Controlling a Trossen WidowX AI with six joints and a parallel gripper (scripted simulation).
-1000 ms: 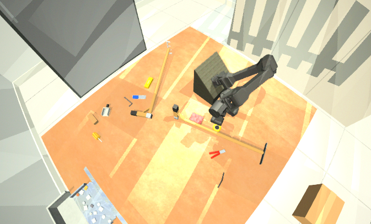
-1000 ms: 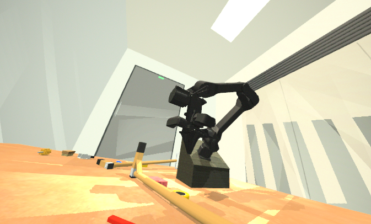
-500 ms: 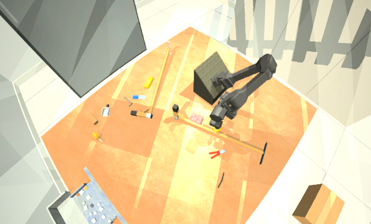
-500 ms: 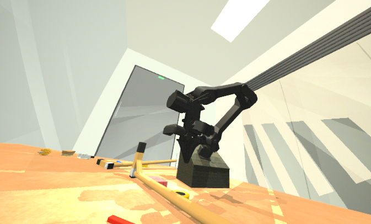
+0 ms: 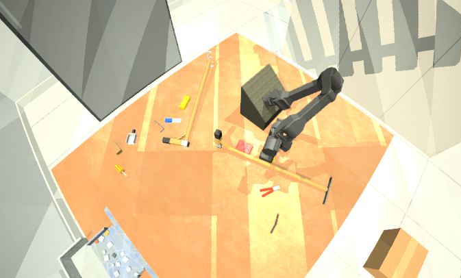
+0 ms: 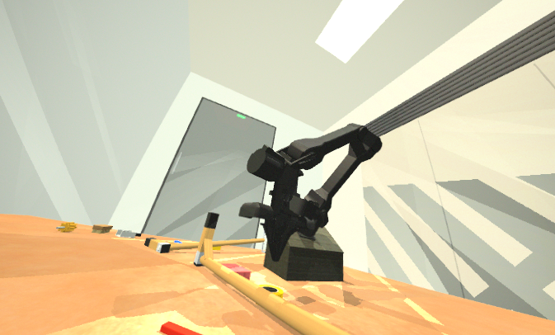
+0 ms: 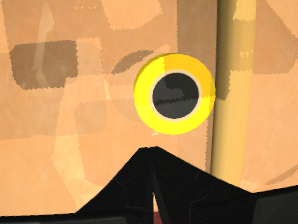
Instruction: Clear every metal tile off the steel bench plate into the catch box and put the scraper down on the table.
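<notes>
The yellow tape roll lies 50 mm below my gripper tip, 20 mm to the left of it and 10 mm ahead of it. Also, from my gripper tip: red clip: 140 mm to the left, 120 mm ahead, 60 mm below; red block: 110 mm to the right, 60 mm ahead, 50 mm below; long scraper: 60 mm to the left, 40 mm ahead.
</notes>
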